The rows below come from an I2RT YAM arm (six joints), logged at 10 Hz.
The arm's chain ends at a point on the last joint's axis. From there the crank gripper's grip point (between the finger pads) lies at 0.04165 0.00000 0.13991 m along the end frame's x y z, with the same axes.
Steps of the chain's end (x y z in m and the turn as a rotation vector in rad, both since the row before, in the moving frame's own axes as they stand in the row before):
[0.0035, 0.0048, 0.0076, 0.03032, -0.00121, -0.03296]
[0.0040, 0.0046, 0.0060, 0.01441, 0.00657, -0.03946]
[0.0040, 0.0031, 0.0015, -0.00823, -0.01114, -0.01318]
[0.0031, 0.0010, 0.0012, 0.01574, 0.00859, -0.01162]
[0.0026, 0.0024, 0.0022, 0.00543, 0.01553, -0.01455]
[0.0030, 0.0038, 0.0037, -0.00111, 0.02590, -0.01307]
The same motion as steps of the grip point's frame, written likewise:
[0.0032, -0.0008, 0.0076, 0.03032, -0.00121, -0.03296]
[0.0048, 0.0009, 0.0057, 0.01441, 0.00657, -0.03946]
[0.0024, 0.0037, 0.0020, -0.00823, -0.01114, -0.01318]
[0.0043, -0.0017, 0.0008, 0.01574, 0.00859, -0.01162]
[0.0048, 0.0010, 0.0015, 0.00543, 0.01553, -0.01455]
[0.0066, 0.0034, 0.0026, -0.00111, 0.02590, -0.01307]

